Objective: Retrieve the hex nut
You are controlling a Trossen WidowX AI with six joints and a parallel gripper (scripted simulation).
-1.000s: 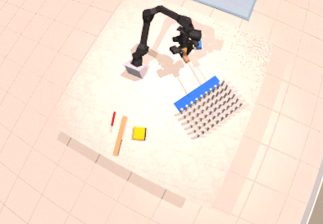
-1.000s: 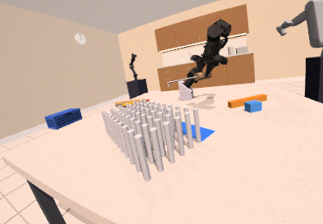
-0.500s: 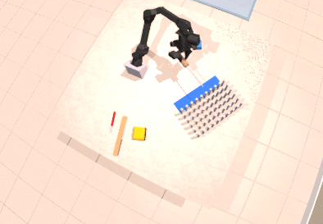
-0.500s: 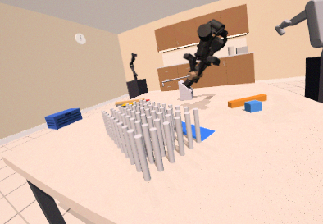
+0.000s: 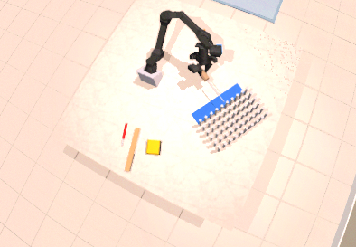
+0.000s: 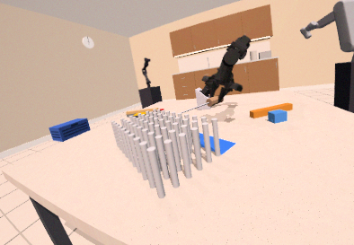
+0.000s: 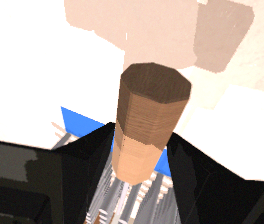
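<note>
The blue taped strip is 160 mm ahead of my gripper tip, 100 mm below it and 70 mm to the right of it. The rest, counted from my gripper tip: orange bar: 240 mm to the left, 130 mm behind, 90 mm below; blue block: 250 mm to the left, 80 mm below, 20 mm behind; yellow block: 520 mm to the right, 80 mm below, 20 mm behind.
</note>
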